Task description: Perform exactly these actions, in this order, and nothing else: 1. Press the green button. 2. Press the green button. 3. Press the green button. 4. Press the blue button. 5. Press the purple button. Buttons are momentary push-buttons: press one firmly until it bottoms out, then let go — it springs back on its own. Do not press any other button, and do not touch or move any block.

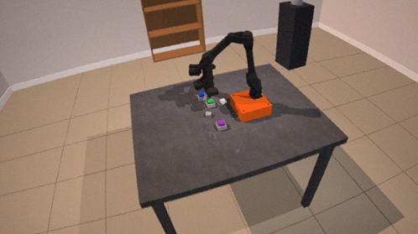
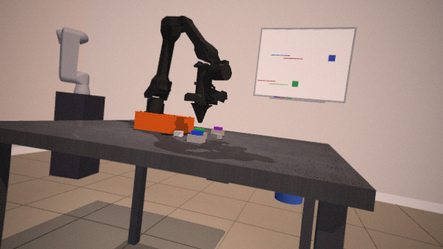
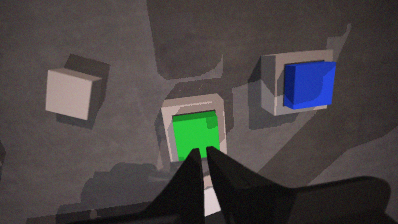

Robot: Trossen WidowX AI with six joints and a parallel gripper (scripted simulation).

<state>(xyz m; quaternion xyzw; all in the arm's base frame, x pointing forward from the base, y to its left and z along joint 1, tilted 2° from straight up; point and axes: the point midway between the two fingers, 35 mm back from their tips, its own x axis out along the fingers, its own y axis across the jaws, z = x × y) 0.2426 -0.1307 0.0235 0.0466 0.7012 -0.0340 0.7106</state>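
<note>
The green button is 3 cm below my gripper tip. The rest, counted from my gripper tip: blue button 9 cm to the right, 3 cm below, 2 cm ahead; then purple button 21 cm to the left, 3 cm below, 3 cm ahead.
</note>
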